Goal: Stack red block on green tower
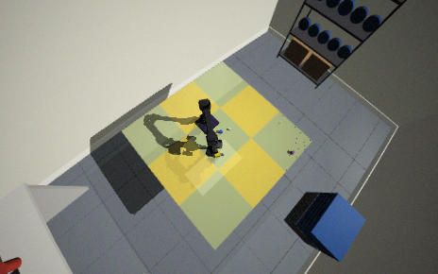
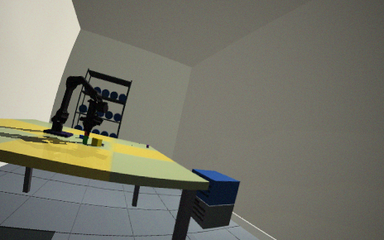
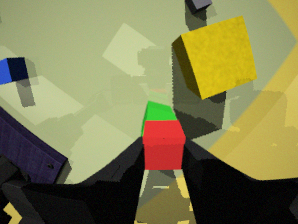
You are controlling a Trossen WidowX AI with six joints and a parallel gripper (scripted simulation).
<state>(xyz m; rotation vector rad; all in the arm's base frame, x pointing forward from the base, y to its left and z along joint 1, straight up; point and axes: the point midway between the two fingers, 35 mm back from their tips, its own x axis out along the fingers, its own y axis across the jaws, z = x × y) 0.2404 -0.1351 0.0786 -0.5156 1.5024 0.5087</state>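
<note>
Right now my gripper tip is right at the red block. The rest, counted from my gripper tip: yellow block: 7 cm ahead, 4 cm below; then blue block: 18 cm to the left, 6 cm behind, 5 cm below; then purple block: 54 cm to the left, 54 cm ahead, 5 cm below.
</note>
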